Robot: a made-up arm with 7 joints.
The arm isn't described. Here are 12 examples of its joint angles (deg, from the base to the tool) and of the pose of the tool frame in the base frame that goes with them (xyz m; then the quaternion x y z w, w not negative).
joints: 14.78 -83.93 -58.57 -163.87 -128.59 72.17 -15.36
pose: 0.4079 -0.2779 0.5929 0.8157 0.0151 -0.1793 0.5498
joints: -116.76 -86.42 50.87 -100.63 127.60 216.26 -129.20
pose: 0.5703 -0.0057 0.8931 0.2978 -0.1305 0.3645 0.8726
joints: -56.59 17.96 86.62 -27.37 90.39 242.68 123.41
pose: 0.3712 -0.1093 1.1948 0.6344 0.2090 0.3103 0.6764
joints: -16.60 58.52 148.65 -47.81 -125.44 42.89 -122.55
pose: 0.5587 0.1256 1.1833 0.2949 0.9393 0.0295 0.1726
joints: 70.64 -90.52 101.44 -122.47 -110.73 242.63 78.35
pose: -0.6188 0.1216 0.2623 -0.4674 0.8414 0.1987 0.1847
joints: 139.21 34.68 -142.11 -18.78 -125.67 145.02 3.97
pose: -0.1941 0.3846 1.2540 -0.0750 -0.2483 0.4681 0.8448
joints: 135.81 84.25 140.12 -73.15 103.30 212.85 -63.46
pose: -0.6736 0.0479 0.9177 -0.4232 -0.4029 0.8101 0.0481
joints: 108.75 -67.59 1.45 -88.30 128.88 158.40 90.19
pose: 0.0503 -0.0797 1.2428 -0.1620 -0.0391 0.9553 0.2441
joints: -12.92 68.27 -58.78 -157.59 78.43 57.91 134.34
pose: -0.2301 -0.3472 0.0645 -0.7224 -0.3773 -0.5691 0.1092
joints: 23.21 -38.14 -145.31 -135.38 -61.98 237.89 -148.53
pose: -0.1999 -0.4826 0.1117 0.5793 0.4884 -0.2081 0.6185
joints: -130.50 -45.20 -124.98 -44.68 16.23 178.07 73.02
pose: 0.2544 0.7966 0.8333 -0.5994 0.2078 0.2175 0.7417
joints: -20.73 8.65 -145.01 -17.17 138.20 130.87 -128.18
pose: -0.0724 -0.0772 1.3606 0.3080 0.2384 0.2246 0.8932
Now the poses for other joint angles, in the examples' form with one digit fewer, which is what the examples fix.
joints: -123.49 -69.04 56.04 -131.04 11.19 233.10 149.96
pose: 0.389 -0.364 0.768 -0.181 0.345 -0.838 0.381
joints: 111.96 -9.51 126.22 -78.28 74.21 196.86 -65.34
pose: -0.357 -0.609 0.895 0.213 -0.589 0.313 0.714
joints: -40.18 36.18 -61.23 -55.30 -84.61 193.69 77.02
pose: 0.236 -0.761 0.828 0.636 -0.193 0.388 0.638
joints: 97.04 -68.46 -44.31 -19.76 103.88 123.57 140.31
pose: 0.273 -0.794 0.883 -0.092 -0.348 0.737 0.572
